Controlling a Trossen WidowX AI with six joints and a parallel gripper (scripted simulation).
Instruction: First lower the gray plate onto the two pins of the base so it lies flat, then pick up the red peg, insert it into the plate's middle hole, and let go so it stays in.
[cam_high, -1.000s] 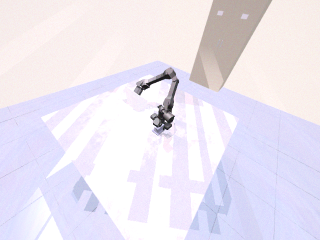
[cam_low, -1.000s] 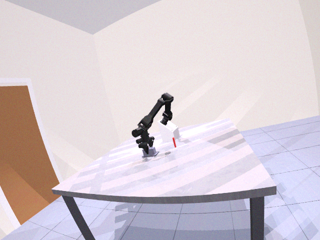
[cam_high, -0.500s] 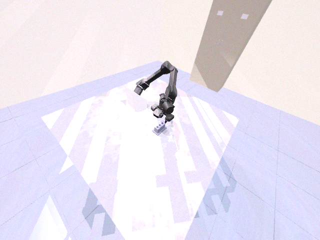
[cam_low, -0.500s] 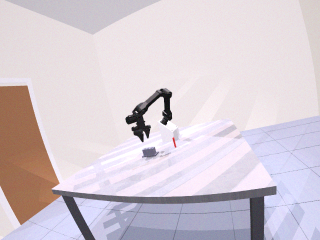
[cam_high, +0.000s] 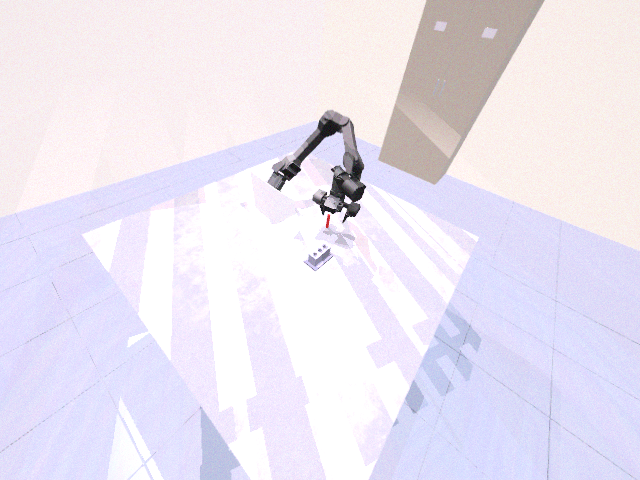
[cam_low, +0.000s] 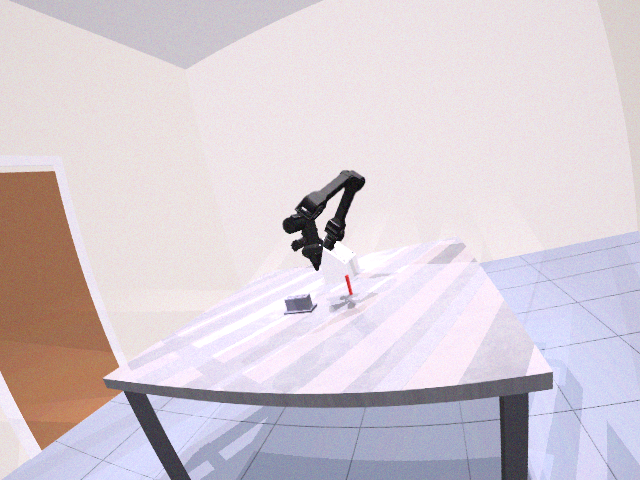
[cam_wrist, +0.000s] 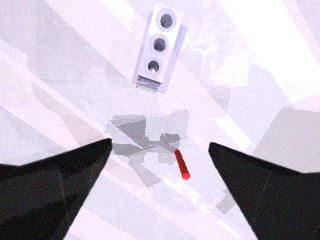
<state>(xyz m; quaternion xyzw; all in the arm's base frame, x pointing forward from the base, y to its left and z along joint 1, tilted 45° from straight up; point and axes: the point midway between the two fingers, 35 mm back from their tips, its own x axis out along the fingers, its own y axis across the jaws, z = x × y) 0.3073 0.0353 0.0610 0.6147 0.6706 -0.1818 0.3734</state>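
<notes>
Now: the red peg 110 mm below my gripper tip, 80 mm behind it and 70 mm to the left of it. Also, from my gripper tip: dark base: 140 mm below, 100 mm to the right, 30 mm ahead; then gray plate: 100 mm to the right, 100 mm below, 40 mm ahead.
</notes>
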